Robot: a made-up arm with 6 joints. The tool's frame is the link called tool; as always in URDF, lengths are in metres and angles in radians. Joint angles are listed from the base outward.
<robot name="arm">
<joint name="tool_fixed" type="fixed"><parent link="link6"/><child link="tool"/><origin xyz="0 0 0"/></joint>
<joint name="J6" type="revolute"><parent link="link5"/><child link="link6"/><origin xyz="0 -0.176 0" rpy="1.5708 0 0"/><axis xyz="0 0 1"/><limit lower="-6.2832" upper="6.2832"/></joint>
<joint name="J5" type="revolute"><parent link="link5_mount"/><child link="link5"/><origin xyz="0 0 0" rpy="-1.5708 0 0"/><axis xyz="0 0 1"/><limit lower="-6.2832" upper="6.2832"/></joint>
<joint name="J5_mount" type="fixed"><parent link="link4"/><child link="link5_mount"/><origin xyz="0 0 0"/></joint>
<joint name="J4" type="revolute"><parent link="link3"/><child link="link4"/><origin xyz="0 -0.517 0" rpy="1.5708 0 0"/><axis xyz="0 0 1"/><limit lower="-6.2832" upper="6.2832"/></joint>
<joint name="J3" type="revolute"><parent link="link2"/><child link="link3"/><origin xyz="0 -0.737 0"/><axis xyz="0 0 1"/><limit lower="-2.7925" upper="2.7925"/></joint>
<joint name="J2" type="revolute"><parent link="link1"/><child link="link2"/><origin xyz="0 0.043 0" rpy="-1.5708 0 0"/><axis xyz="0 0 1"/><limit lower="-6.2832" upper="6.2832"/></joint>
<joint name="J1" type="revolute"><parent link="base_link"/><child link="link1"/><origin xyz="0 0 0.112"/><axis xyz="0 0 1"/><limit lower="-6.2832" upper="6.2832"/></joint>
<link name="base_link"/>
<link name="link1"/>
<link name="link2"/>
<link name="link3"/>
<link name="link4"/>
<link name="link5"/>
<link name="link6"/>
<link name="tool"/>
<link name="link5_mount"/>
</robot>
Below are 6 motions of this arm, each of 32 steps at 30 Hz.
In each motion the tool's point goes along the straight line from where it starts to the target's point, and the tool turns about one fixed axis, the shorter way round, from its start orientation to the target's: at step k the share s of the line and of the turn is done. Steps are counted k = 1, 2, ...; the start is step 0. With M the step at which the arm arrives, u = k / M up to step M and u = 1 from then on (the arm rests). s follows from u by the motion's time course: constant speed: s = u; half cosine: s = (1 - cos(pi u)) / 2; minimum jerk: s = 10 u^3 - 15 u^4 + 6 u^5.
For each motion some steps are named. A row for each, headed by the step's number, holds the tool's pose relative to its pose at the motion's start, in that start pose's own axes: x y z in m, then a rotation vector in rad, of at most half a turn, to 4 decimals.
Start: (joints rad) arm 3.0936 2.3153 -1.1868 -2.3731 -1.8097 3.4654
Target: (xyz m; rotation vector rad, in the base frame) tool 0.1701 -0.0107 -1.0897 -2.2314 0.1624 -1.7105
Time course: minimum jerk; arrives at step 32
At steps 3, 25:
3: 0.0087 -0.0049 0.0027 0.0075 0.0091 0.0037
25: 1.1278 -0.6310 0.3455 0.9818 1.1896 0.4772

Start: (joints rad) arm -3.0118 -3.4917 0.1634 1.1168 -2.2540 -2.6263
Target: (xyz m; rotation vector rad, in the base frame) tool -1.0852 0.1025 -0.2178 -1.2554 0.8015 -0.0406
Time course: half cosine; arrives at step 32
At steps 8, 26, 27, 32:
8: -0.0266 -0.0945 0.1131 -0.1105 0.1285 0.1166
26: -0.1663 -0.5907 0.7075 -0.6911 0.8036 0.7290
27: -0.1709 -0.6069 0.7270 -0.7101 0.8258 0.7491
32: -0.1816 -0.6450 0.7726 -0.7547 0.8776 0.7961

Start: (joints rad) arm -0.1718 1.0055 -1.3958 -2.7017 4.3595 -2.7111
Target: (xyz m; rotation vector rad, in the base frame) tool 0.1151 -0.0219 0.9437 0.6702 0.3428 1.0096
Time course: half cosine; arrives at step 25
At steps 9, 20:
9: 0.0174 0.0197 -0.1369 -0.0614 -0.3204 0.2504
20: 0.0547 0.0620 -0.4313 -0.1934 -1.0094 0.7888

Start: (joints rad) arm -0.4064 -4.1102 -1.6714 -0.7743 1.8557 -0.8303
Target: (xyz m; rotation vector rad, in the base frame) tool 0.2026 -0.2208 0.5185 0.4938 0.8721 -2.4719
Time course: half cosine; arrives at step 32
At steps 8, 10, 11, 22, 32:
8: 0.0711 -0.0525 -0.0806 0.2157 -0.0443 0.0459
10: 0.1079 -0.0797 -0.1222 0.3273 -0.0672 0.0696
11: 0.1283 -0.0948 -0.1454 0.3893 -0.0800 0.0828
22: 0.3776 -0.2789 -0.4279 1.1455 -0.2354 0.2436
32: 0.4854 -0.3586 -0.5501 1.4728 -0.3026 0.3132

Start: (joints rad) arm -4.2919 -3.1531 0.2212 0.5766 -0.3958 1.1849
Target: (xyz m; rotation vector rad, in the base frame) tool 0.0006 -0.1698 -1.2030 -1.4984 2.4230 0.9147
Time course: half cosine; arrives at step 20
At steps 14, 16, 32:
14: 0.0225 -0.0556 -0.0938 -0.4272 0.0014 -0.6133
16: 0.0256 -0.0634 -0.1069 -0.4868 0.0016 -0.6988
32: 0.0283 -0.0700 -0.1182 -0.5382 0.0017 -0.7726

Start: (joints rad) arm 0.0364 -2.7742 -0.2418 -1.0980 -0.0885 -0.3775
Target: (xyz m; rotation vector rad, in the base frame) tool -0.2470 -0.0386 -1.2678 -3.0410 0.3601 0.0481
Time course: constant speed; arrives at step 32
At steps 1, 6, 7, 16, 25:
1: 0.0024 -0.0033 -0.0003 0.0019 0.0012 -0.0438
6: 0.0143 -0.0195 -0.0020 0.0116 0.0069 -0.2627
7: 0.0167 -0.0228 -0.0024 0.0135 0.0081 -0.3065
16: 0.0381 -0.0520 -0.0054 0.0309 0.0185 -0.7006
25: 0.0595 -0.0813 -0.0084 0.0482 0.0289 -1.0946

